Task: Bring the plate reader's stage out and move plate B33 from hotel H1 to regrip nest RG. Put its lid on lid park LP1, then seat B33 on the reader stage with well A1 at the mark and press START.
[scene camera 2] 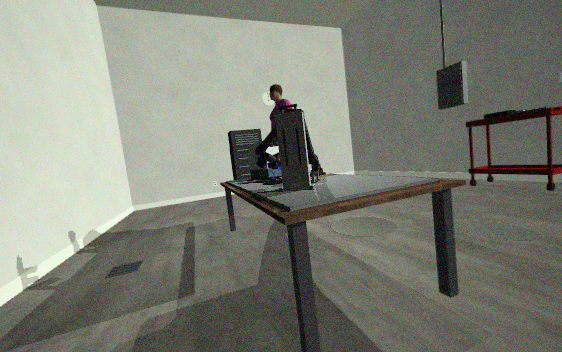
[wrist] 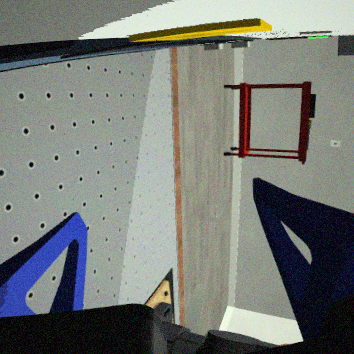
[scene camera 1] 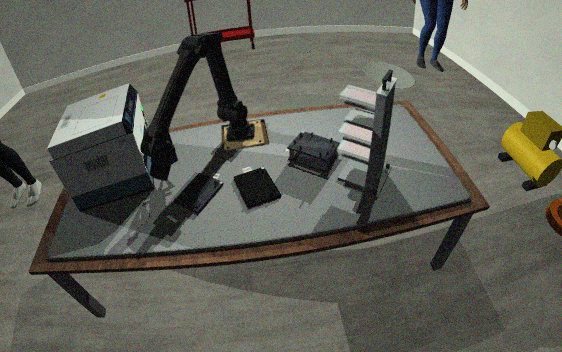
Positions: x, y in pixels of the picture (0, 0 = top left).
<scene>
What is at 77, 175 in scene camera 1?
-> A plate reader.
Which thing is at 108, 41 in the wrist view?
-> A plate reader.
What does my gripper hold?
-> Nothing.
</scene>
